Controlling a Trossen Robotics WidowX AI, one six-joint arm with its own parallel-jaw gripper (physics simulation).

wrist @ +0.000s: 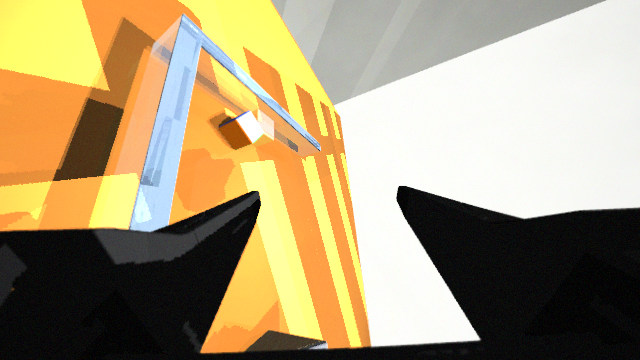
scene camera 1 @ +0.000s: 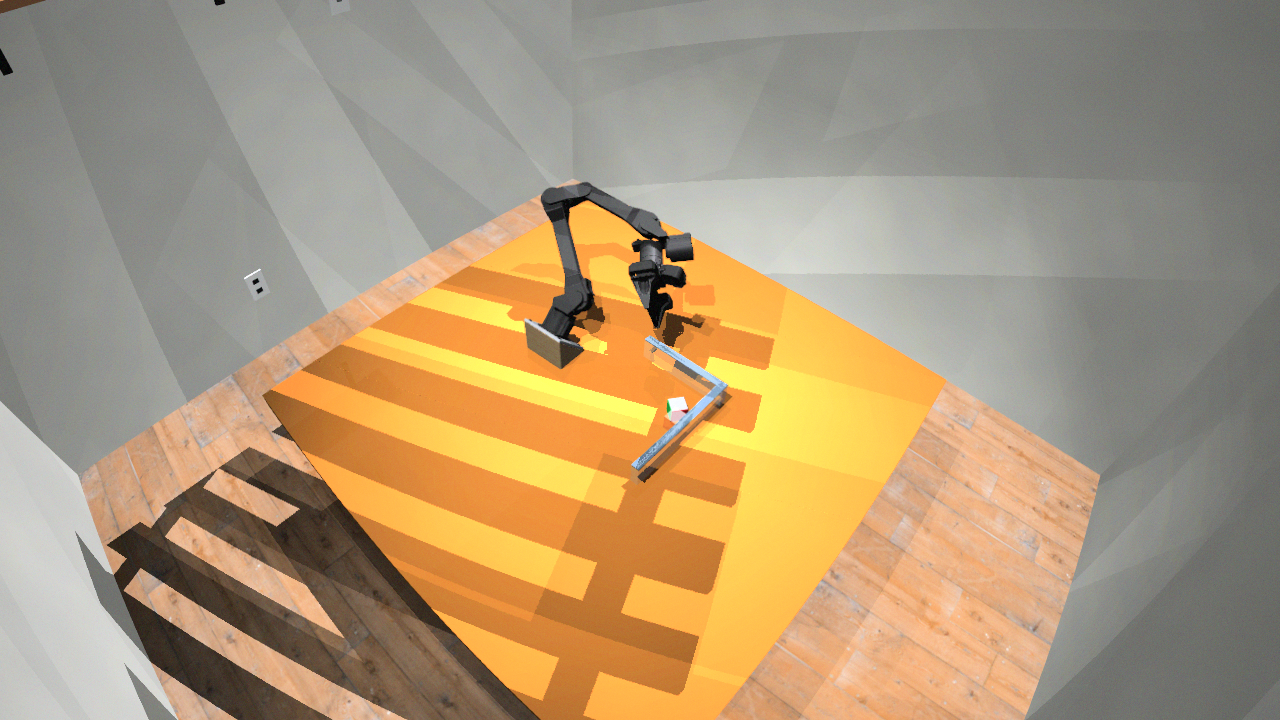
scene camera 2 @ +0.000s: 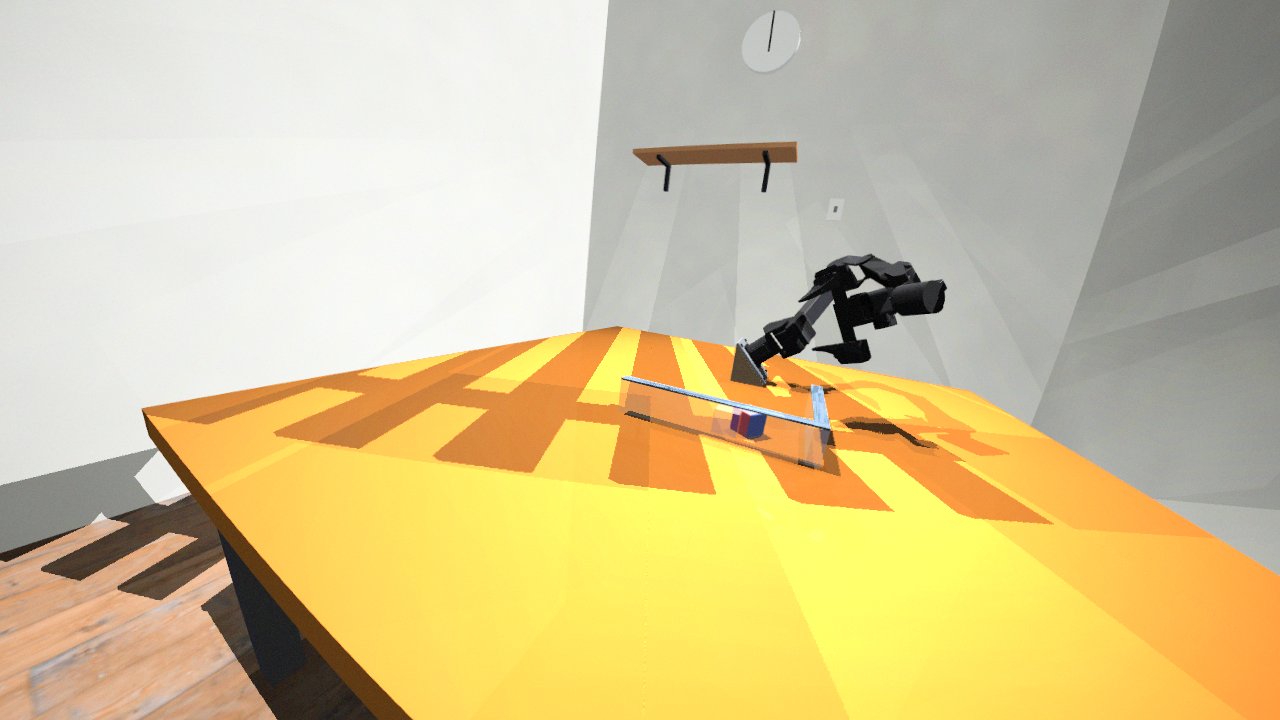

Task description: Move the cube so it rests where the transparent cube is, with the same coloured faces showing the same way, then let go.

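Where they show: gripper, fingertip midpoint: (wrist: 328, 195) (scene camera 1: 652, 318) (scene camera 2: 806, 325); arm's base at its link origin: (scene camera 1: 553, 332) (scene camera 2: 752, 355).
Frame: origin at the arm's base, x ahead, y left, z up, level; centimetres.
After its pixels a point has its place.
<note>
The small cube (scene camera 1: 677, 403) {x 36.0, y 3.3, z -2.1 cm} (scene camera 2: 754, 425) (wrist: 238, 134) {x 34.5, y 4.7, z -3.4 cm} rests on the table inside the corner of a low L-shaped wall. White shows on top, green in scene camera 1, red and blue in scene camera 2, orange in the wrist view. The transparent cube (scene camera 2: 723, 416) (wrist: 266, 124) is pale and stands right beside it, overlapping it in these views; scene camera 1 does not separate them clearly. My gripper (scene camera 1: 661, 314) {x 22.6, y 9.8, z 11.5 cm} (scene camera 2: 811, 324) {x 22.6, y 9.8, z 11.5 cm} (wrist: 328, 195) {x 22.6, y 9.8, z 11.5 cm} is open and empty, raised above the table near the end of the wall's short arm, away from the cube.
The L-shaped wall (scene camera 1: 680, 426) {x 41.2, y -2.9, z -0.2 cm} (scene camera 2: 680, 392) {x 41.7, y -7.2, z -0.2 cm} (wrist: 172, 110) {x 31.3, y 13.9, z -0.1 cm} has clear sides and a blue top edge; its long arm runs close beside both cubes, its short arm lies towards my gripper. The arm's base plate (scene camera 1: 550, 344) {x 3.0, y -4.0, z 0.7 cm} (scene camera 2: 746, 364) {x 6.0, y -0.6, z -1.3 cm} stands on the orange table (scene camera 1: 805, 465) {x 67.7, y 10.4, z -6.1 cm} (scene camera 2: 537, 555) {x 72.9, y -9.2, z -6.1 cm}.
</note>
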